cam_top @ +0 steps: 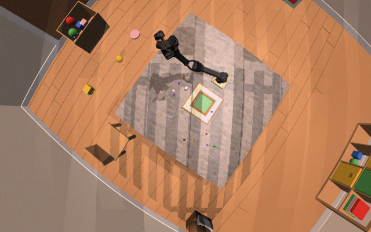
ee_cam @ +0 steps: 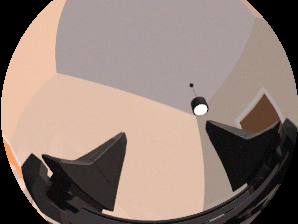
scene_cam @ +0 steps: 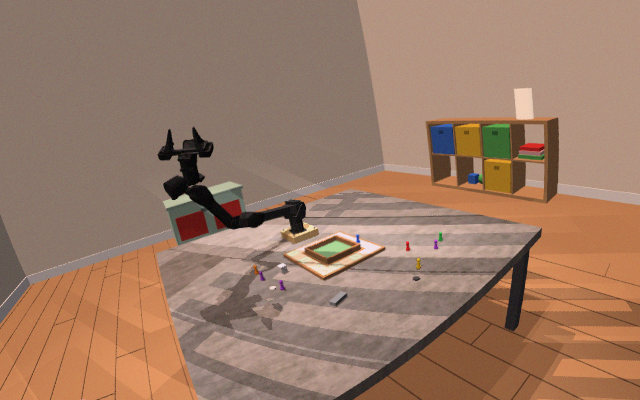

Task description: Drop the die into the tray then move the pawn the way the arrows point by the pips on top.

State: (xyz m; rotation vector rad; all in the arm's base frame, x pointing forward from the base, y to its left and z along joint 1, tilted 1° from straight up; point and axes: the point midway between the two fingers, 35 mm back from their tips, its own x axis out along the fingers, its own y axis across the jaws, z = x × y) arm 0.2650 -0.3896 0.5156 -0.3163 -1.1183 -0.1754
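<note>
Right now the white die is 1 cm behind my gripper tip, 23 cm to the left of it and 56 cm below it. Round my gripper tip: white disc: 10 cm ahead, 17 cm to the left, 57 cm below; then grey block: 29 cm ahead, 32 cm to the left, 57 cm below; then orange pawn: 5 cm behind, 14 cm to the left, 56 cm below.
</note>
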